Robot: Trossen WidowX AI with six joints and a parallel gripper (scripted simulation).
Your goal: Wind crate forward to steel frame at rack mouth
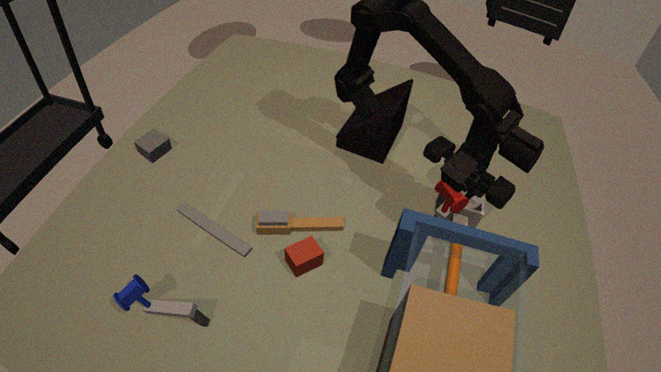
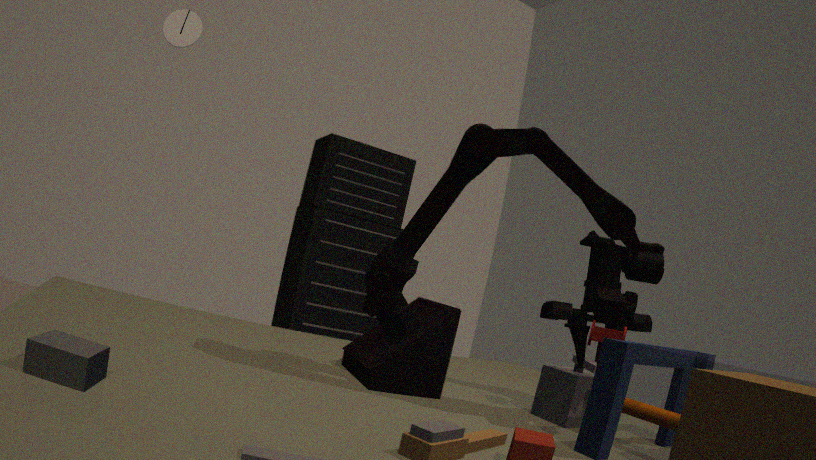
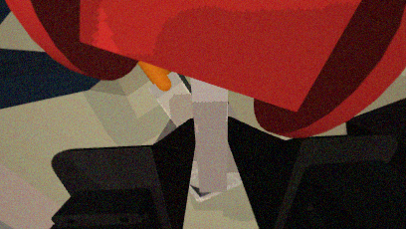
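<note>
My gripper tip is 4 cm short of the red knob, 3 cm to the left of it and 5 cm below it. Round my gripper tip: grey winch 6 cm behind, 2 cm to the left, 7 cm below; then red-knobbed winch handle 1 cm ahead, 1 cm to the right, 2 cm above; then wooden brush 9 cm ahead, 31 cm to the right, 8 cm below.
</note>
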